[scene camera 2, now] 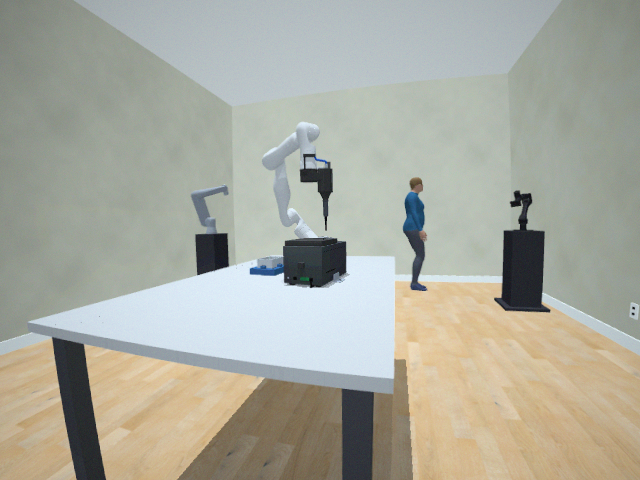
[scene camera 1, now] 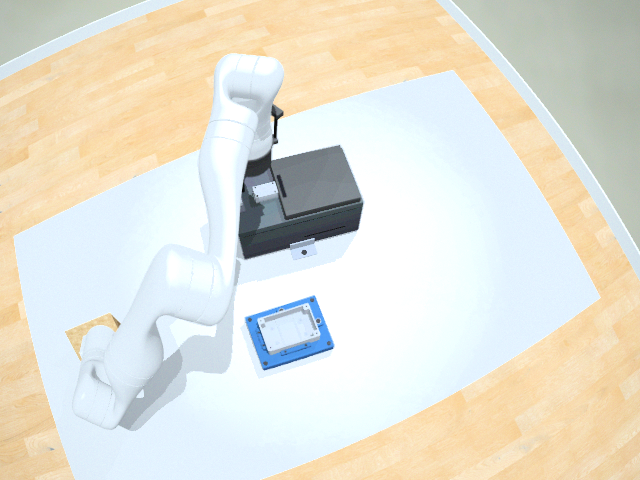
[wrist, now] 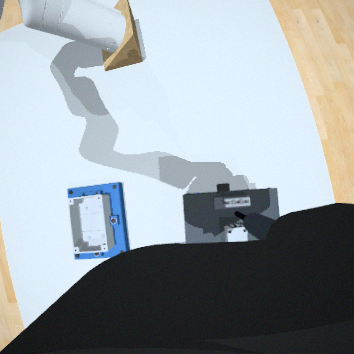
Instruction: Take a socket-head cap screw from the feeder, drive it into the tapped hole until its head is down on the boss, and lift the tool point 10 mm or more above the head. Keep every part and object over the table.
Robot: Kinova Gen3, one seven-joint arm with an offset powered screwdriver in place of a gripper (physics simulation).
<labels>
The same spot on a dark feeder: [wrist: 202,223] is [scene camera 1: 257,216].
</labels>
